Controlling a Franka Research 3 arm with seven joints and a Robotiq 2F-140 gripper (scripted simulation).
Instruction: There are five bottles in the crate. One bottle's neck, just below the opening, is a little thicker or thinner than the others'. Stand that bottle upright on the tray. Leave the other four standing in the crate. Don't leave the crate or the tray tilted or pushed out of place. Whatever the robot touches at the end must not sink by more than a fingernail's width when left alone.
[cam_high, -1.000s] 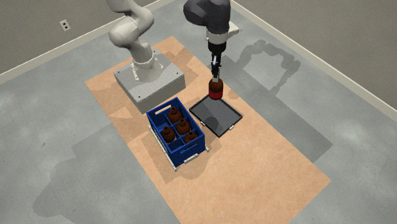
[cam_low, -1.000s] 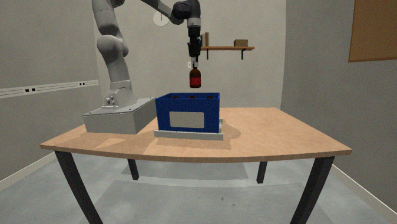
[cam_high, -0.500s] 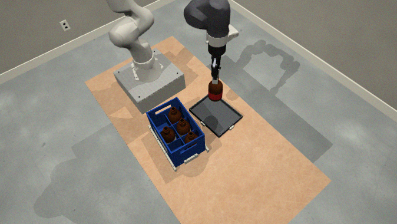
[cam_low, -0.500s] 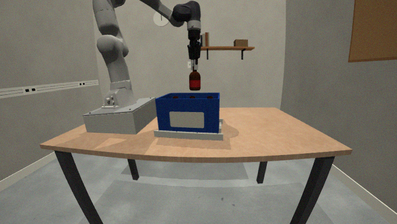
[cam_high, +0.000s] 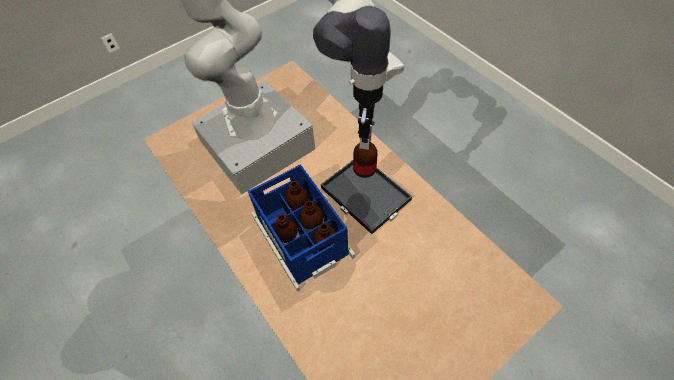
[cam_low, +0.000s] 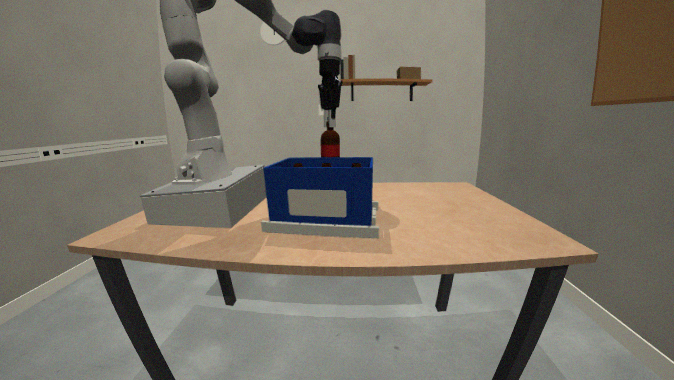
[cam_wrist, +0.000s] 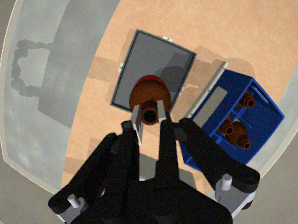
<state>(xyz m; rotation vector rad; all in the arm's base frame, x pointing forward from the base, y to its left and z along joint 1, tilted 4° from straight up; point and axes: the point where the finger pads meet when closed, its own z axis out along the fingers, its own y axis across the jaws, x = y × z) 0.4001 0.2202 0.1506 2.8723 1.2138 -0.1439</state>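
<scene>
My hand is 80 mm above the bottle. Also, from my hand: blue crate 30 mm ahead, 260 mm to the right, 220 mm below; dark grey tray 290 mm below.
</scene>
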